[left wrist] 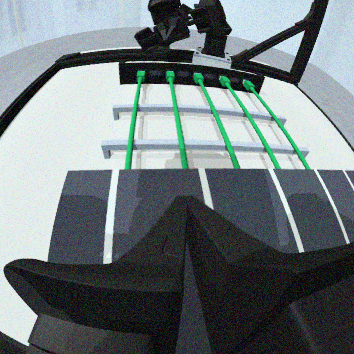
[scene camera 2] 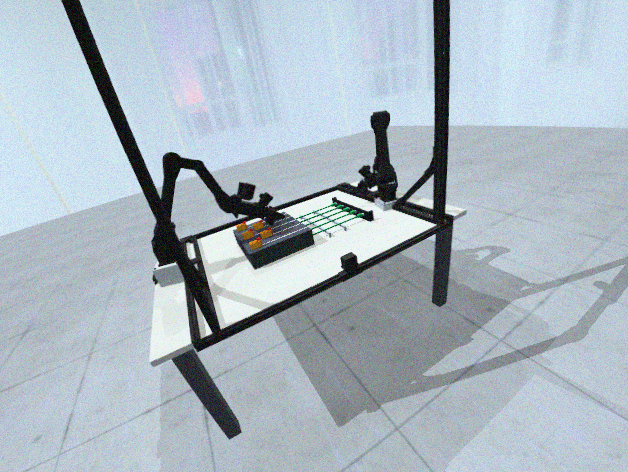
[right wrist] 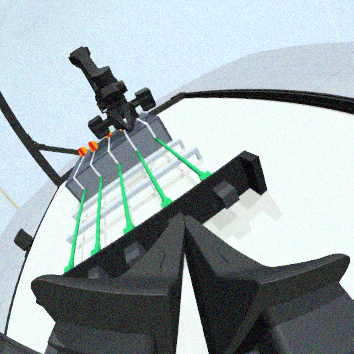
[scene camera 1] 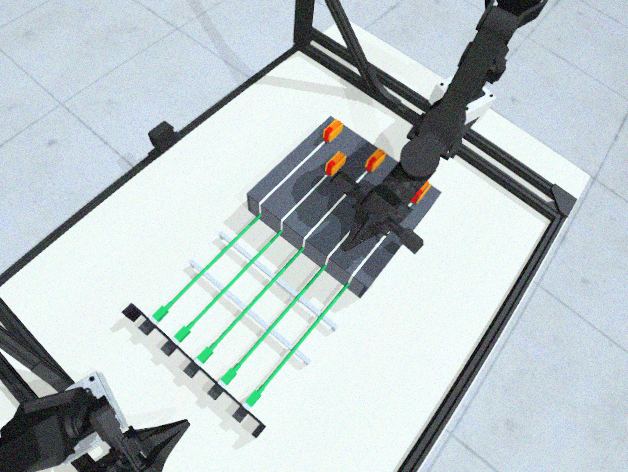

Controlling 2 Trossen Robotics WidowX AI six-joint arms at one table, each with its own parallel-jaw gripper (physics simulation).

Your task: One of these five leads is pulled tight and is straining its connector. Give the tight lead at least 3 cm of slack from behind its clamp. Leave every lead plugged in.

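Places are measured from the left arm's base along level axes (x ahead, y left, z up), in metres.
Where they show: left gripper, fingertip midpoint: (left wrist: 183, 203) (scene camera 2: 284, 216) (right wrist: 130, 130) (scene camera 1: 344, 250); right gripper, fingertip midpoint: (left wrist: 165, 41) (scene camera 2: 351, 192) (right wrist: 182, 222) (scene camera 1: 188, 421); left arm's base, origin of the base link: (scene camera 2: 169, 260); right arm's base, origin of the base link: (left wrist: 212, 52) (scene camera 2: 388, 199) (scene camera 1: 78, 417).
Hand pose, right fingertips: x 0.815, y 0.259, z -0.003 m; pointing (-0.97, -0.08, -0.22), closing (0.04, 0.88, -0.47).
Things, the pixels of their top centre, and the offset from my right fingertips. "*": a spot on its surface instead. Level surfaces: height alone.
- dark block, surface spot: (left wrist: 82, 215) * dx -0.368, dy -0.046, dz -0.008 m
- white table, its level: dz -0.074 m
- small black box, surface spot: (scene camera 1: 162, 136) (scene camera 2: 348, 255) * dx -0.194, dy -0.497, dz -0.026 m
Several green leads (scene camera 1: 213, 261) (left wrist: 132, 125) (right wrist: 151, 175) run straight from the dark block (scene camera 1: 360, 289) (scene camera 2: 284, 251) (left wrist: 82, 215) to the black connector strip (scene camera 1: 131, 311) (left wrist: 127, 74) (right wrist: 252, 172), their green plugs at the strip. Which lead is tight I cannot tell. White lines cross the block's top to orange clamps with red parts (scene camera 1: 332, 130) (scene camera 2: 255, 243) (right wrist: 93, 146); my left arm hides one clamp in scene camera 1. My left gripper (scene camera 1: 347, 247) (left wrist: 183, 203) is shut and empty over the block, near the white lines. My right gripper (scene camera 1: 186, 422) (right wrist: 182, 222) is shut and empty, beyond the strip.
Two pale bars (scene camera 1: 248, 309) (left wrist: 195, 145) cross beneath the leads between block and strip. A black frame (scene camera 1: 487, 324) (scene camera 2: 304, 295) edges the white table (scene camera 1: 406, 324) (scene camera 2: 284, 284). A small black box (scene camera 1: 162, 136) (scene camera 2: 349, 261) sits on the frame's long side.
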